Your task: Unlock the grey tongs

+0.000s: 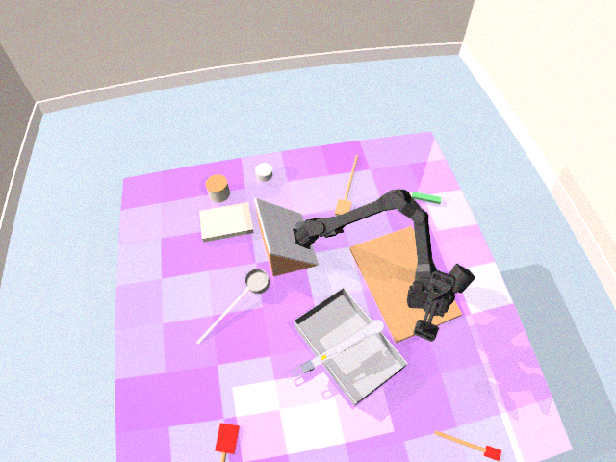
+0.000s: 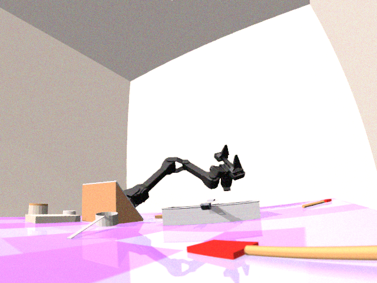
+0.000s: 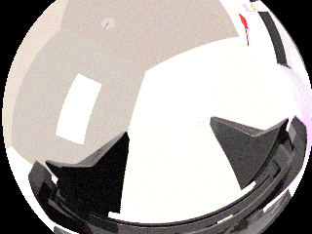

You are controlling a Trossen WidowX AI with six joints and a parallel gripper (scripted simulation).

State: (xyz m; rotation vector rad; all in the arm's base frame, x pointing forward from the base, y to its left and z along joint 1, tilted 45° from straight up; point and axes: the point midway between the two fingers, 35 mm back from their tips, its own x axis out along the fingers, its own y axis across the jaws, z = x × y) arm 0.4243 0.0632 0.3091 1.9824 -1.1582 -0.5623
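Now: gripper tip 25 cm above the roasting tin, 16 cm to the left of it and 4 cm past it. From my gripper tip the other things lie so: white slab: 56 cm behind, 49 cm to the right, 27 cm below; then wooden board: 27 cm below, 22 cm behind, 7 cm to the left.
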